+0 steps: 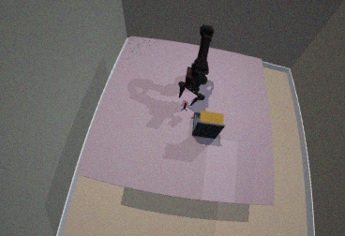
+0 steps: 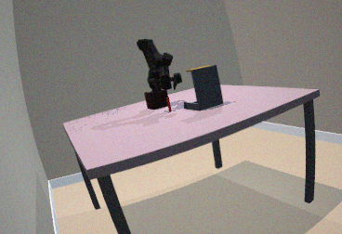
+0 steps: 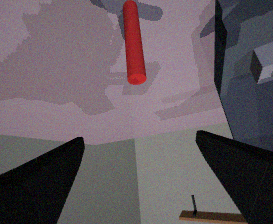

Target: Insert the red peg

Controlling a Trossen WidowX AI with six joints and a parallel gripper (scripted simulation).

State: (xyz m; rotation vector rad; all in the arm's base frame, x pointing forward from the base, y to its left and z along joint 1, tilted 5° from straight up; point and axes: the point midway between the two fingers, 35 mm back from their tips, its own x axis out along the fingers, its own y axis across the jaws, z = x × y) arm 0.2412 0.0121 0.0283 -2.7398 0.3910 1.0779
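Now: gripper tip 8 cm above the red peg, 2 cm past it and 1 cm to the right of it. The rest, counted from my gripper tip: yellow roof: 19 cm to the left, 10 cm ahead, 9 cm above.
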